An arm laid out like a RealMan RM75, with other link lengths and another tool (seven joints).
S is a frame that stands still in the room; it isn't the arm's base.
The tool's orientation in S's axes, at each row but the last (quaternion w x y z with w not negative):
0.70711, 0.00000, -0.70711, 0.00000
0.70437, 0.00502, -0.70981, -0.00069
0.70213, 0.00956, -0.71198, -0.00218
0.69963, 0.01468, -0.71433, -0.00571
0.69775, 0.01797, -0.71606, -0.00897
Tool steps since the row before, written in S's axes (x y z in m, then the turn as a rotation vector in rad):
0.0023, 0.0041, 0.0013, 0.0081, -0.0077, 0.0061
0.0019, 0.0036, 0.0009, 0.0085, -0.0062, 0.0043
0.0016, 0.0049, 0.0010, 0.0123, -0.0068, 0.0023
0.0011, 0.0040, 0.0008, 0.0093, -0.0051, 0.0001
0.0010, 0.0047, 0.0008, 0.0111, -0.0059, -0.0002
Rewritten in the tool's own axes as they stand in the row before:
0.0013, 0.0041, -0.0023, 0.0061, -0.0077, -0.0081
0.0009, 0.0036, -0.0019, 0.0043, -0.0062, -0.0085
0.0009, 0.0049, -0.0017, 0.0022, -0.0069, -0.0123
0.0007, 0.0040, -0.0012, 0.0001, -0.0052, -0.0092
0.0006, 0.0047, -0.0011, -0.0003, -0.0060, -0.0110

